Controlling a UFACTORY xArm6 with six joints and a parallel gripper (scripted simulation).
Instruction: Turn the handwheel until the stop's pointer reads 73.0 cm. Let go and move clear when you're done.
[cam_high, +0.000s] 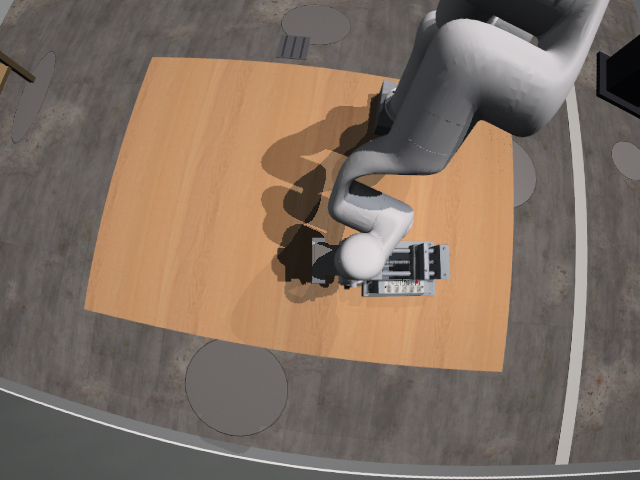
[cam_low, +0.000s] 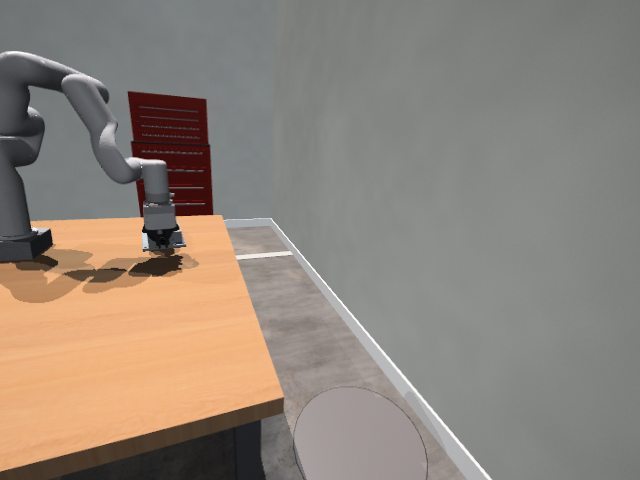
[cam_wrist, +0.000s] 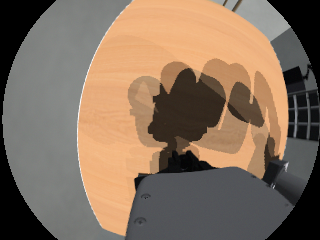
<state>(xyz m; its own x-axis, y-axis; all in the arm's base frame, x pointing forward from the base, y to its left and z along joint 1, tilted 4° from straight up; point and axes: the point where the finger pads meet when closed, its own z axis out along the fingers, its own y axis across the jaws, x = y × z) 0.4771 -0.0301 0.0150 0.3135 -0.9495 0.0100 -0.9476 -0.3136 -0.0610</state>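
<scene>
Now: the black handwheel 2 cm to the left of my hand, 1 cm behind it and 1 cm above it. The rest, counted from my hand: stop: 18 cm to the left, 5 cm behind, 4 cm above.
</scene>
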